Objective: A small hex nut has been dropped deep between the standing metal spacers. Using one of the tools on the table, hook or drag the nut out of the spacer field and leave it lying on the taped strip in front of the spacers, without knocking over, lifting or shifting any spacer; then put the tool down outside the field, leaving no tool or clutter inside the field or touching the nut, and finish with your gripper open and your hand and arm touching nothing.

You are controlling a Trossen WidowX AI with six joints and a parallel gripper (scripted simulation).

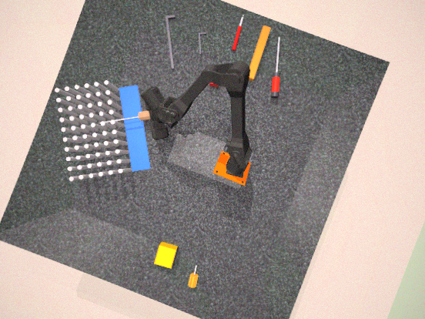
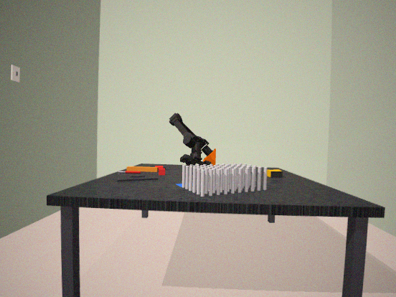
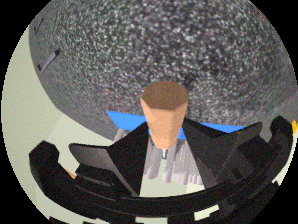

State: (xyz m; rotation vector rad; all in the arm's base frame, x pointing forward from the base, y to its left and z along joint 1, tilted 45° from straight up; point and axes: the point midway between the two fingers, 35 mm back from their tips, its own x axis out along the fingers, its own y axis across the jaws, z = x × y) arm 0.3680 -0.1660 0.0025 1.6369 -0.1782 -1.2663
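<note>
The blue taped strip is 6 cm ahead of my gripper tip, 7 cm to the left of it and 4 cm below it. From my gripper tip the other things lie so: red cube (22 cm behind, 22 cm to the right, 2 cm below); then short hex key (12 cm behind, 38 cm to the right, 3 cm below); then orange bar (37 cm behind, 37 cm to the right, 2 cm below).
</note>
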